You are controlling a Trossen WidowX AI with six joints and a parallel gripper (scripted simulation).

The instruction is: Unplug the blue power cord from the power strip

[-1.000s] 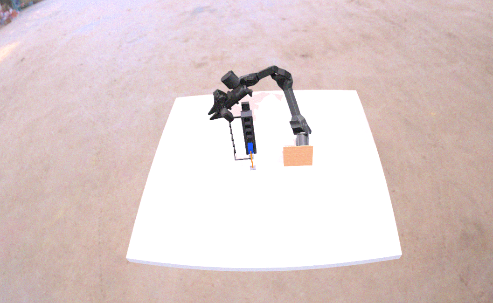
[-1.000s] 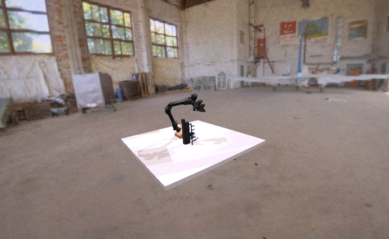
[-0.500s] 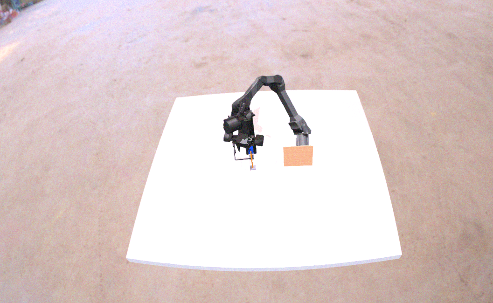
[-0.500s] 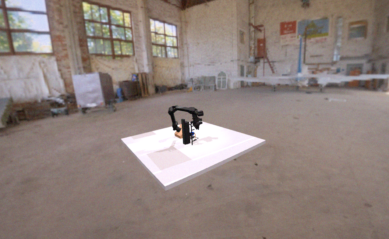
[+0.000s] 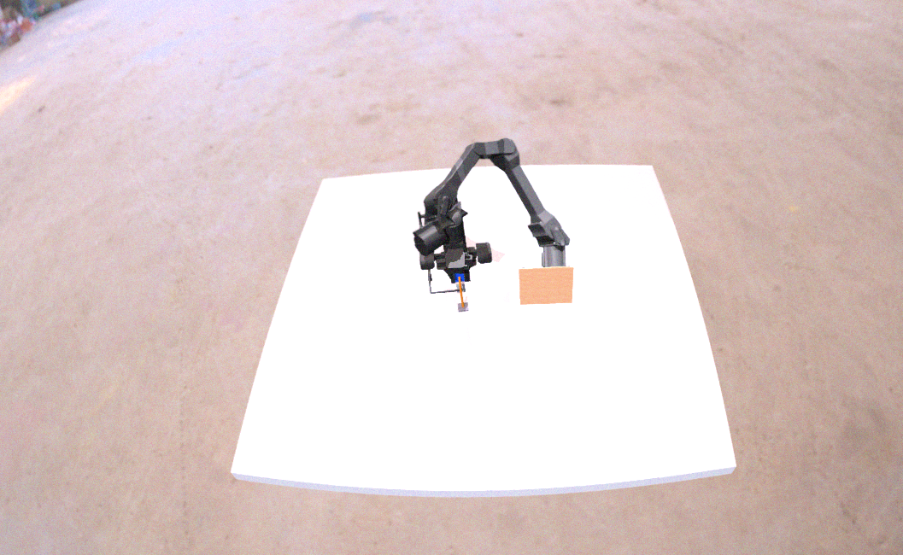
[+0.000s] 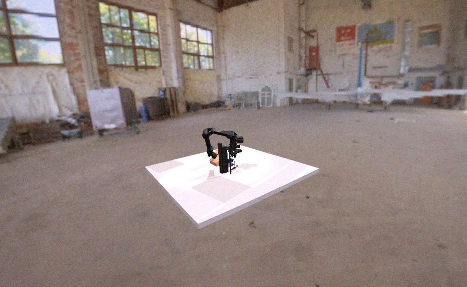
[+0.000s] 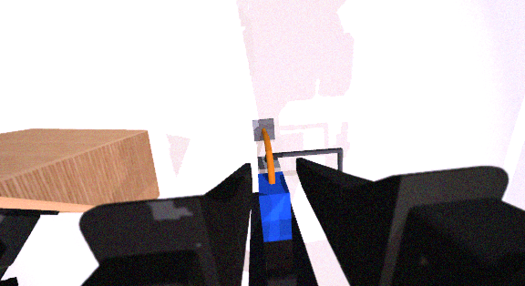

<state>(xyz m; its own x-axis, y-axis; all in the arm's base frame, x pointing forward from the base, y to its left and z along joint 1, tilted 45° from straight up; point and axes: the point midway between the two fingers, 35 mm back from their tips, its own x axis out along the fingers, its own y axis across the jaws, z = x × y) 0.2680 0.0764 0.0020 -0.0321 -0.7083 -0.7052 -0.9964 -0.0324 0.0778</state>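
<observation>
My gripper tip is 6 cm to the left of the blue plug, 1 cm short of it and 1 cm above it. Also, from my gripper tip: grey square: 11 cm below.
</observation>
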